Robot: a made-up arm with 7 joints. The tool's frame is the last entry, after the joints. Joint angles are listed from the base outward. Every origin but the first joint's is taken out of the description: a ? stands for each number. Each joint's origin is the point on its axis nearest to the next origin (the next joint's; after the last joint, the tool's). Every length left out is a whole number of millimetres.
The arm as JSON. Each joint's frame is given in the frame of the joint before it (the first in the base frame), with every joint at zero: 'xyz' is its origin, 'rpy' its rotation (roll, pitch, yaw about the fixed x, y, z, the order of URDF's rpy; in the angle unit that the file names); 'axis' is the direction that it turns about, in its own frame. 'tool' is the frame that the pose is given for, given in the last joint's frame.
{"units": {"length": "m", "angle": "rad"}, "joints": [
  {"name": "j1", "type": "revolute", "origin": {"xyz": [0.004, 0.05, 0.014], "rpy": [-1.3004, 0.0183, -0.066]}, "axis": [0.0, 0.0, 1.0]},
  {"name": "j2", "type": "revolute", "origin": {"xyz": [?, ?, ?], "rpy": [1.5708, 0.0, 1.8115]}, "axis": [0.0, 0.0, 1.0]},
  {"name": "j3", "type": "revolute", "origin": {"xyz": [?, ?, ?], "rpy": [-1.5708, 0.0, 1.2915]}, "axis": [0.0, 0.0, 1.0]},
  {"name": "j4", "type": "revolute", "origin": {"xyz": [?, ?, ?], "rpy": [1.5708, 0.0, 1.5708]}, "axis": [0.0, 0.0, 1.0]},
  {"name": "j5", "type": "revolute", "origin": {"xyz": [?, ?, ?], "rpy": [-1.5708, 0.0, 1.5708]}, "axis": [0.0, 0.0, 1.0]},
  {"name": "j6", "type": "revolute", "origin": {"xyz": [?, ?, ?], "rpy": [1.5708, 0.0, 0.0]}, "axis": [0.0, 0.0, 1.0]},
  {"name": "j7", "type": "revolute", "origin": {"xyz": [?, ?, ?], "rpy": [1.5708, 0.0, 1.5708]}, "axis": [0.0, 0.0, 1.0]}
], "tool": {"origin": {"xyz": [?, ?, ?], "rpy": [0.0, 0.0, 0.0]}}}
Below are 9 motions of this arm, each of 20 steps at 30 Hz.
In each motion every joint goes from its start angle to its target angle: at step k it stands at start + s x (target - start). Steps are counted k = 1, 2, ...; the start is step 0. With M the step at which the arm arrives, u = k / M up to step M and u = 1 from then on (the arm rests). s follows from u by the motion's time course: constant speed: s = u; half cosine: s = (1 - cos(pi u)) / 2; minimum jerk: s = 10 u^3 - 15 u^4 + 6 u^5.
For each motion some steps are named. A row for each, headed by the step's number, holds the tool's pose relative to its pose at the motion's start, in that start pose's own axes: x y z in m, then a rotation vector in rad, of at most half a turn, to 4 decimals.
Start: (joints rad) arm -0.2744 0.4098 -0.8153 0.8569 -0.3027 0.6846 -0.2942
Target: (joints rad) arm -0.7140 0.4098 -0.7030 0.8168 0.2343 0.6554 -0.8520
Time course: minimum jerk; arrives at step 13
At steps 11, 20:
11: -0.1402 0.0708 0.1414 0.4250 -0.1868 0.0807
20: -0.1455 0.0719 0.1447 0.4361 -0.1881 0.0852

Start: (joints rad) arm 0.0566 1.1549 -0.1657 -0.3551 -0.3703 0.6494 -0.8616
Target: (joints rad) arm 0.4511 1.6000 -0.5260 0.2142 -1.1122 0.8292 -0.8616
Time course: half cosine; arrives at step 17
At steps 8, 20:
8: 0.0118 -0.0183 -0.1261 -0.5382 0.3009 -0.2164
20: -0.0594 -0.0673 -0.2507 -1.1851 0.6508 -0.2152

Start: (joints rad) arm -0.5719 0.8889 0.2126 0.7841 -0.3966 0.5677 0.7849
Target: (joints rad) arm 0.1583 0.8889 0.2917 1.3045 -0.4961 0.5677 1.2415
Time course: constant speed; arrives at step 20
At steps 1, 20:
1: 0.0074 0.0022 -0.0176 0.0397 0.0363 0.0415
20: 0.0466 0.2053 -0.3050 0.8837 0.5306 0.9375

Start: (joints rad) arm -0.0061 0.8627 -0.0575 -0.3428 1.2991 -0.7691 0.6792
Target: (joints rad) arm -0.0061 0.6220 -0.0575 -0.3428 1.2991 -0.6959 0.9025
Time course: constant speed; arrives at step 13
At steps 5, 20:
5: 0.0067 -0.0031 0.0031 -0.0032 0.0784 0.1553
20: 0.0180 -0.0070 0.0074 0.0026 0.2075 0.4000

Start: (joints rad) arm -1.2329 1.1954 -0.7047 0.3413 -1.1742 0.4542 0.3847
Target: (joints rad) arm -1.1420 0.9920 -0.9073 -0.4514 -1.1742 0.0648 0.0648
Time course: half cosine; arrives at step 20
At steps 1, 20:
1: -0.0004 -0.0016 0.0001 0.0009 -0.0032 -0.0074
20: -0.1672 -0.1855 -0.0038 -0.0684 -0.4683 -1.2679

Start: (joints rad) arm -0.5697 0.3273 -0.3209 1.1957 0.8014 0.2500 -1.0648
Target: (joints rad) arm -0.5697 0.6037 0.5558 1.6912 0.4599 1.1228 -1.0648
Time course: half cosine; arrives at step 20
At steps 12, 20:
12: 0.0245 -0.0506 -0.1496 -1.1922 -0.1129 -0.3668
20: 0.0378 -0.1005 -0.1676 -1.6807 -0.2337 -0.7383

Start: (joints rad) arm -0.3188 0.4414 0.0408 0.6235 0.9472 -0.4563 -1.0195
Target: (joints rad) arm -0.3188 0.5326 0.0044 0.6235 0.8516 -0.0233 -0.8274
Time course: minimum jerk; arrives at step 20
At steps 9, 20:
9: -0.0070 -0.0001 -0.0162 -0.1509 0.1039 0.0843
20: -0.0193 -0.0032 -0.0389 -0.3576 0.2749 0.2049

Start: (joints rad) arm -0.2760 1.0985 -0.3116 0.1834 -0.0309 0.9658 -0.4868
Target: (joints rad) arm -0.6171 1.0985 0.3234 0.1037 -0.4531 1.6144 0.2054
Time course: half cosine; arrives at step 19
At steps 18, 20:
18: -0.1521 0.1104 -0.0006 -0.8847 -0.0447 0.3676
20: -0.1532 0.1108 -0.0010 -0.8890 -0.0445 0.3678

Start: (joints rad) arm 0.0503 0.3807 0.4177 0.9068 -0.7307 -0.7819 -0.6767
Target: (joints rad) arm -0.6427 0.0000 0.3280 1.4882 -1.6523 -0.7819 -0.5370
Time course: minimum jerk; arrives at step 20
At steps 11, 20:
11: 0.0413 -0.1188 -0.0606 -0.6556 -0.0829 0.4394
20: 0.0582 -0.2218 -0.0687 -1.0215 0.0257 0.6817

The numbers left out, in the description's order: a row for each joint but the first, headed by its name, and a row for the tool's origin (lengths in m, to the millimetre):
j2: -0.004 0.018 0.0
j3: 0.159 -0.04 0.0
j4: 0.003 -0.016 0.0
j5: -0.205 -0.015 0.0
j6: 0.0 0.0 0.0
j7: 0.0 0.058 0.0
tool: 0.0 0.0 0.0

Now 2 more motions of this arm.
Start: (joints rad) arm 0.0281 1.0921 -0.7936 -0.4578 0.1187 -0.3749 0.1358
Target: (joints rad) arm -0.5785 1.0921 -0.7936 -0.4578 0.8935 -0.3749 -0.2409
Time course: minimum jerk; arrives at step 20
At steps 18, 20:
18: 0.0632 0.1049 0.0482 1.2887 -0.0708 -0.4031
20: 0.0636 0.1058 0.0489 1.3001 -0.0681 -0.4048

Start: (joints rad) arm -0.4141 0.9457 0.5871 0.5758 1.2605 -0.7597 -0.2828
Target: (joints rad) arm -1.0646 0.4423 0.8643 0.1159 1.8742 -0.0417 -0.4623
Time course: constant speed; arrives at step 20
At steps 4, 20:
4: 0.0089 0.0355 0.0037 -0.0181 0.1541 0.1048
20: -0.0333 0.1566 0.0066 -0.4138 0.8211 0.4755

